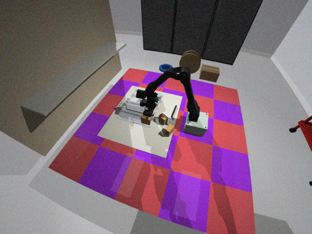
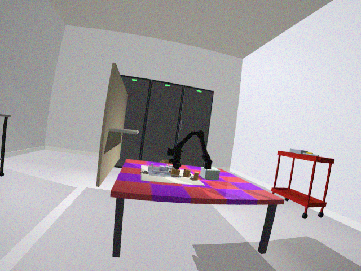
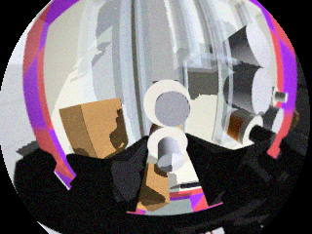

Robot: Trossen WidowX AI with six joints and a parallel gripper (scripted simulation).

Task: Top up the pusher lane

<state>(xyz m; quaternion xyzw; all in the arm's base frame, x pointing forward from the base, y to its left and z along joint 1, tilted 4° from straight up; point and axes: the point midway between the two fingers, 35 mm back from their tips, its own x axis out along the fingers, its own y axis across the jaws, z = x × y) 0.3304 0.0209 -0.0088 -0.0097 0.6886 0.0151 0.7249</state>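
My gripper tip is now 10 mm short of the brown box, 80 mm to the right of it and 10 mm below it. The rest, counted from my gripper tip: clear pusher rack (150 mm ahead, 20 mm to the right, 10 mm below).
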